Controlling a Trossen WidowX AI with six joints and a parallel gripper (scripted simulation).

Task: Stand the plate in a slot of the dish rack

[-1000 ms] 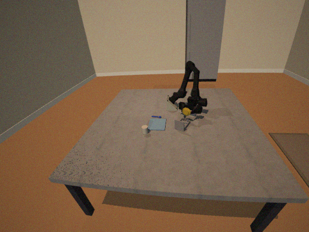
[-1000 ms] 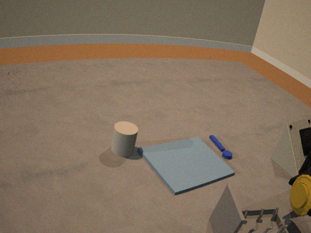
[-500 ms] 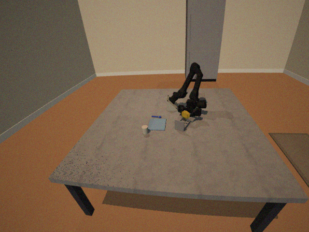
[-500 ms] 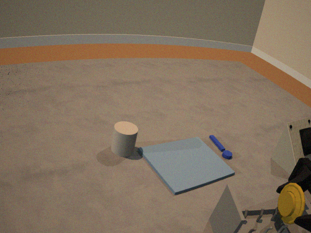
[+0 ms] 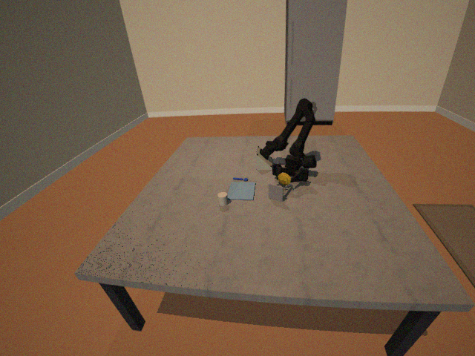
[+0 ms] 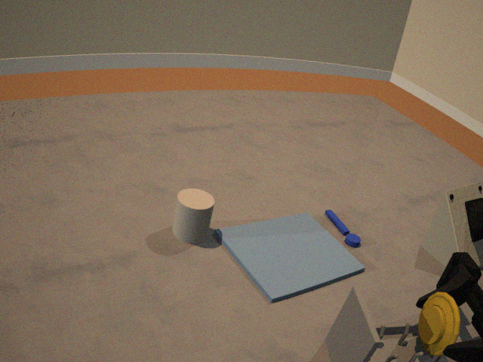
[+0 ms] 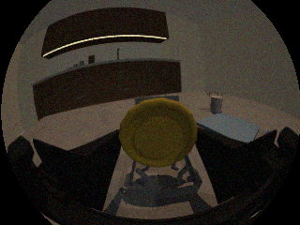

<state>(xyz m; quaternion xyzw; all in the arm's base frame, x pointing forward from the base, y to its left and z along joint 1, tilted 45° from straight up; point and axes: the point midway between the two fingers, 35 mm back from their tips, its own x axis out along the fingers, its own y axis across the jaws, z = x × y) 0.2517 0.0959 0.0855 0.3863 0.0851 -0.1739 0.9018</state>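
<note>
Right now my gripper tip is 10 mm past the yellow plate. From my gripper tip the other things lie so: light blue mat (210 mm to the right, 60 mm below, 20 mm ahead); grey dish rack (40 mm below, 20 mm ahead, 10 mm to the right); small blue spoon (220 mm to the right, 90 mm behind, 60 mm below).
</note>
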